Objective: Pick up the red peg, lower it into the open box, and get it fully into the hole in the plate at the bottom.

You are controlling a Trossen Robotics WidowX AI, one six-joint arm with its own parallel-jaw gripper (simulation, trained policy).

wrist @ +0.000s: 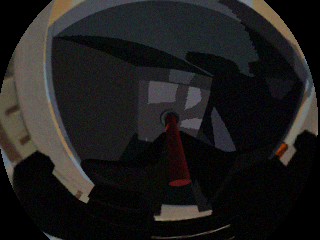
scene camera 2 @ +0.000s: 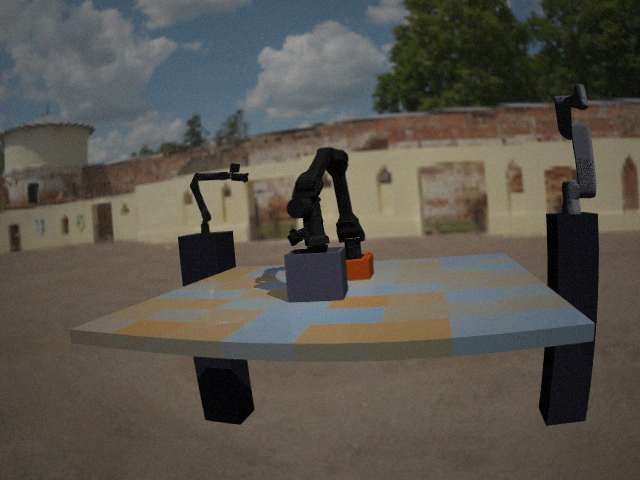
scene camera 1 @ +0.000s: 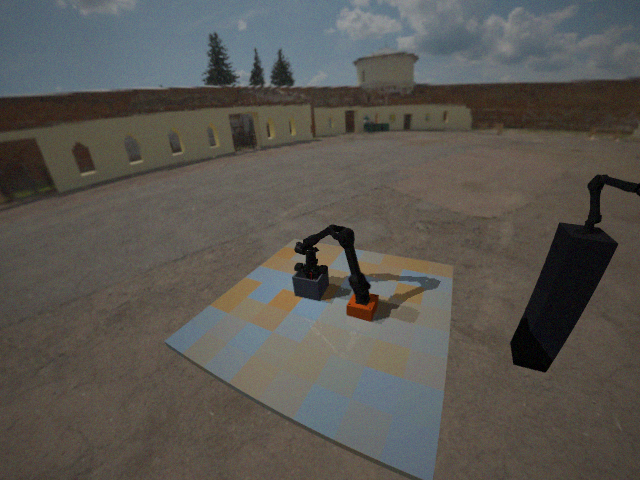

dark box: wrist 94, 63; scene camera 2 310, 276; scene camera 1 303, 287
